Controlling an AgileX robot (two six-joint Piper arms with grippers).
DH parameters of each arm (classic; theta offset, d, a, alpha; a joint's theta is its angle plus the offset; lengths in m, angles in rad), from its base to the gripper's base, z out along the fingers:
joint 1: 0 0.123 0 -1.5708
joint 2: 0.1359 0 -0.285 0
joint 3: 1.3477 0 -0.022 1.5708
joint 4: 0 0.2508 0 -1.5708
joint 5: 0 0 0.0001 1.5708
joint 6: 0 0.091 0 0
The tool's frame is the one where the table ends.
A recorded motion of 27 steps. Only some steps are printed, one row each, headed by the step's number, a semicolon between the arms.
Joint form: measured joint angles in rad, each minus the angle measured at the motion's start. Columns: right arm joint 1, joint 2, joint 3, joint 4, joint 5, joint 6; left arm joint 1, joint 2, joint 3, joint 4, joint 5, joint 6.
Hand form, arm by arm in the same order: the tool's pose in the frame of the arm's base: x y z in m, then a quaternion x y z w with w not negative. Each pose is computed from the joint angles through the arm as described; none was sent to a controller.
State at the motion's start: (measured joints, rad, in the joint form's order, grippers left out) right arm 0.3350 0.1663 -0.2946 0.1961 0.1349 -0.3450; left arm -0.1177 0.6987 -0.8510 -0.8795 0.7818 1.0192
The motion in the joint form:
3: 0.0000 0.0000 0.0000 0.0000 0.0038 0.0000; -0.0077 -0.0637 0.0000 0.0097 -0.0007 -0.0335
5: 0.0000 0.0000 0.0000 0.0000 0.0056 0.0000; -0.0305 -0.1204 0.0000 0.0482 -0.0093 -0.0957
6: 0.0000 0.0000 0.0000 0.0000 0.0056 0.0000; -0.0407 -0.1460 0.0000 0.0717 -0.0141 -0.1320
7: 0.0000 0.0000 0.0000 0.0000 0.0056 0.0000; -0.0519 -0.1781 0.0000 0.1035 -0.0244 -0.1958
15: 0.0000 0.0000 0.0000 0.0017 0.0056 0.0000; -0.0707 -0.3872 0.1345 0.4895 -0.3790 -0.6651
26: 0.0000 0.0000 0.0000 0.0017 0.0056 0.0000; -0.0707 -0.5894 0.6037 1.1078 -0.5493 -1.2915
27: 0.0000 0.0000 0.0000 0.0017 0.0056 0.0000; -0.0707 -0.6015 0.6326 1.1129 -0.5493 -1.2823
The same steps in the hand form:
3: 0.0548 0.0217 0.2901 -0.17276 0.65613 0.07668 0.73060; 0.0954 -0.0614 0.3973 0.32244 0.71184 -0.17514 0.59887
5: 0.0548 0.0217 0.2899 -0.17304 0.65672 0.07673 0.72999; 0.0798 -0.0594 0.4014 0.31545 0.70320 -0.17562 0.61250
6: 0.0548 0.0217 0.2899 -0.17304 0.65672 0.07673 0.72999; 0.0729 -0.0580 0.4029 0.30983 0.70078 -0.17573 0.61809
7: 0.0548 0.0217 0.2899 -0.17304 0.65672 0.07673 0.72999; 0.0646 -0.0555 0.4047 0.29462 0.69997 -0.17970 0.62526
15: 0.0548 0.0217 0.2899 -0.17257 0.65683 0.07743 0.72993; 0.0398 -0.0214 0.3946 0.11549 0.65502 -0.12227 0.73665
26: 0.0548 0.0217 0.2899 -0.17257 0.65683 0.07743 0.72993; 0.0539 -0.0054 0.2694 0.03055 0.70697 -0.06565 0.70353
27: 0.0548 0.0217 0.2899 -0.17257 0.65683 0.07743 0.72993; 0.0543 -0.0054 0.2605 0.03575 0.71254 -0.05945 0.69819

